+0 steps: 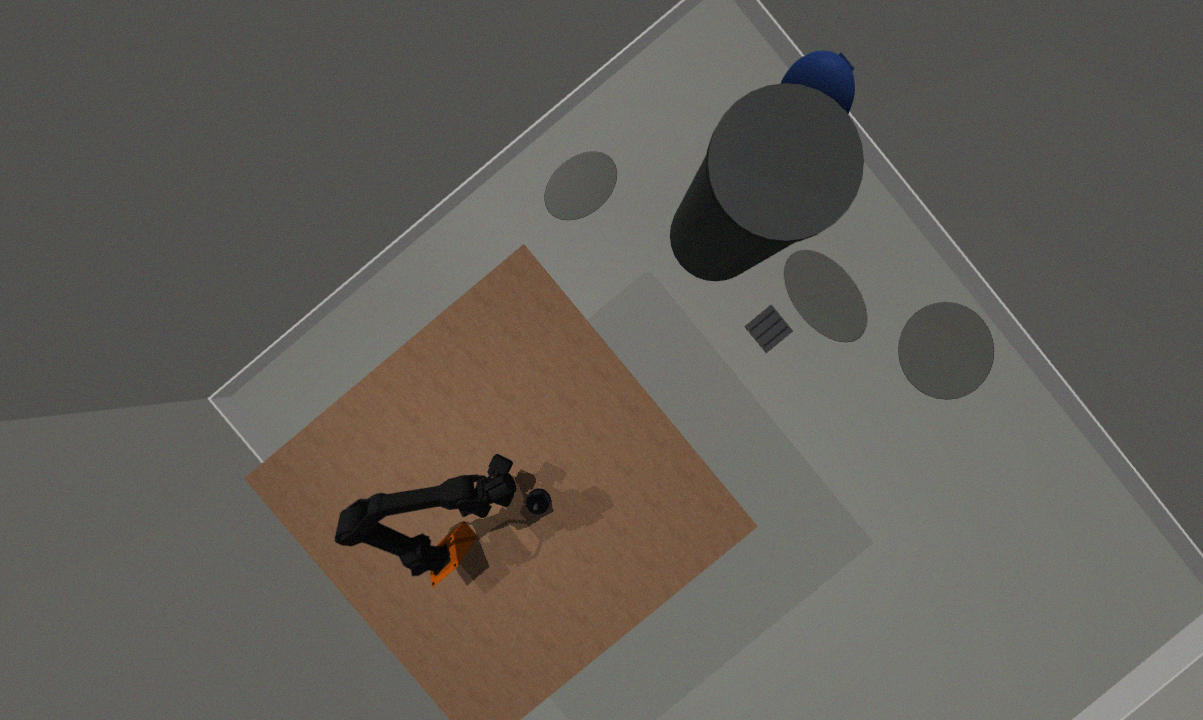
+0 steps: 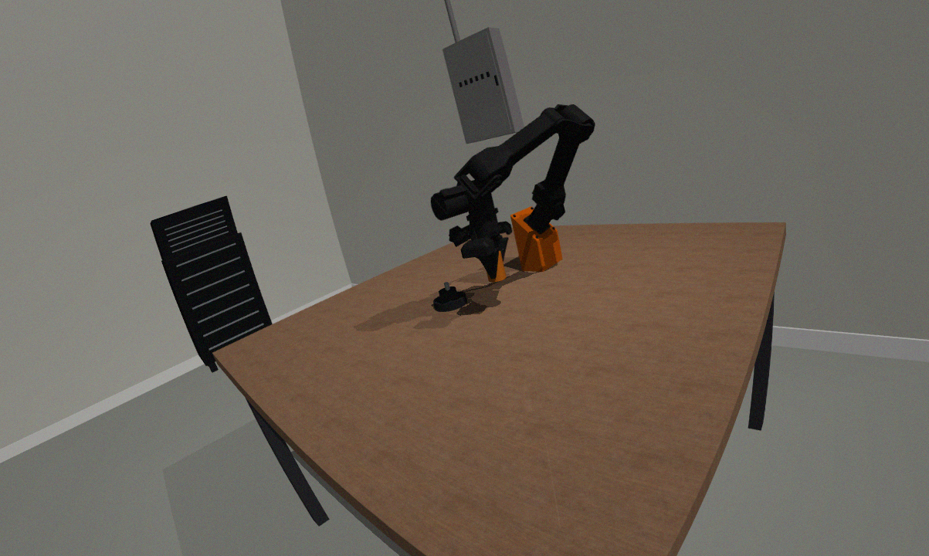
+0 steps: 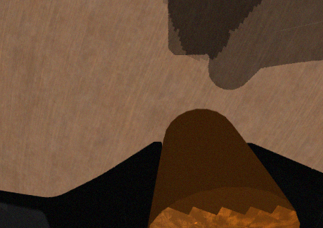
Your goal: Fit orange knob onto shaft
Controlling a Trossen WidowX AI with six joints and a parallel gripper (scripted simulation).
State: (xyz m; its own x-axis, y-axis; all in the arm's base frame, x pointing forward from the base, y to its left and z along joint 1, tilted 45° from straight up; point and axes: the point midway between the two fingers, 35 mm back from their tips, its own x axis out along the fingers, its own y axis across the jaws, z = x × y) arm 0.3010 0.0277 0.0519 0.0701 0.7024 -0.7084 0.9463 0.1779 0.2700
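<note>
Right now the round black pedestal is 160 mm to the right of my gripper tip and 50 mm below it. Round my gripper tip: orange knob: 30 mm above.
</note>
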